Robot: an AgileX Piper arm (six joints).
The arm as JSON. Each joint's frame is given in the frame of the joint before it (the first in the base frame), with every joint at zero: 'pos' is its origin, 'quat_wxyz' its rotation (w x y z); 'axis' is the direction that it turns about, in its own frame. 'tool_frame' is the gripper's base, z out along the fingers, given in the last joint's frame.
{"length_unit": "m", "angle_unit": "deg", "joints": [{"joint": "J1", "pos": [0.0, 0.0, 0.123], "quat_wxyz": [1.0, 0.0, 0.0, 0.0], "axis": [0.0, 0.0, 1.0]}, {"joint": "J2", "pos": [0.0, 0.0, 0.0], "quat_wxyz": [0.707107, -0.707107, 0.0, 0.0], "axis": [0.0, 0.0, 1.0]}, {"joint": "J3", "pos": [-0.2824, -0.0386, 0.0], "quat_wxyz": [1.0, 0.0, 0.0, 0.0], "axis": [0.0, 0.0, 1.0]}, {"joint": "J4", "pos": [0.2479, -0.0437, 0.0], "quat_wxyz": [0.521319, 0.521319, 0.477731, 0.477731], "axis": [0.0, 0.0, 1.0]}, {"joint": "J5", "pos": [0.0, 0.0, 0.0], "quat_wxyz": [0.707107, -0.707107, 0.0, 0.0], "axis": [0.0, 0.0, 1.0]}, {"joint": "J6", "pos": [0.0, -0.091, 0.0], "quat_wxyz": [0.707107, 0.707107, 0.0, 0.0], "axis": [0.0, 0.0, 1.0]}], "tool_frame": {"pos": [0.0, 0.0, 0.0], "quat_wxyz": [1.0, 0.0, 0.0, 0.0]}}
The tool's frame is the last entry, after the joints.
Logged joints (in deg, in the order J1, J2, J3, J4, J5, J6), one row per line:
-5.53, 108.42, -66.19, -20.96, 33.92, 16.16
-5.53, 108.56, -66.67, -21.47, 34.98, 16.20
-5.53, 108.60, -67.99, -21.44, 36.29, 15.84
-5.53, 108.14, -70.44, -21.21, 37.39, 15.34
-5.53, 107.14, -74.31, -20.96, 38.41, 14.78
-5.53, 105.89, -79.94, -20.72, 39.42, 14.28
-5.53, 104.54, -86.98, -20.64, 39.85, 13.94
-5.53, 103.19, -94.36, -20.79, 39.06, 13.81
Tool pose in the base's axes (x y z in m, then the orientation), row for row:
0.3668, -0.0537, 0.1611, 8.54, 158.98, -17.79
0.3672, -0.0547, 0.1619, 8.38, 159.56, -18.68
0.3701, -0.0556, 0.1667, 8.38, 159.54, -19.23
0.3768, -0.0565, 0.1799, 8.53, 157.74, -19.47
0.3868, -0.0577, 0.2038, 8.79, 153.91, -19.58
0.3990, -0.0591, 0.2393, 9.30, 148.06, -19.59
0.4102, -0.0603, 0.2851, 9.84, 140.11, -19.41
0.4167, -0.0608, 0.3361, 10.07, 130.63, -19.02
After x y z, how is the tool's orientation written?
As a rotation vector, in degrees.
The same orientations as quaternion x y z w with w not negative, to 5 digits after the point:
0.05251, 0.97761, -0.10940, 0.17193
0.05137, 0.97808, -0.11451, 0.16618
0.05136, 0.97775, -0.11785, 0.16580
0.05271, 0.97471, -0.12031, 0.18081
0.05527, 0.96768, -0.12311, 0.21304
0.05998, 0.95492, -0.12635, 0.26186
0.06558, 0.93372, -0.12935, 0.32730
0.06959, 0.90276, -0.13144, 0.40362

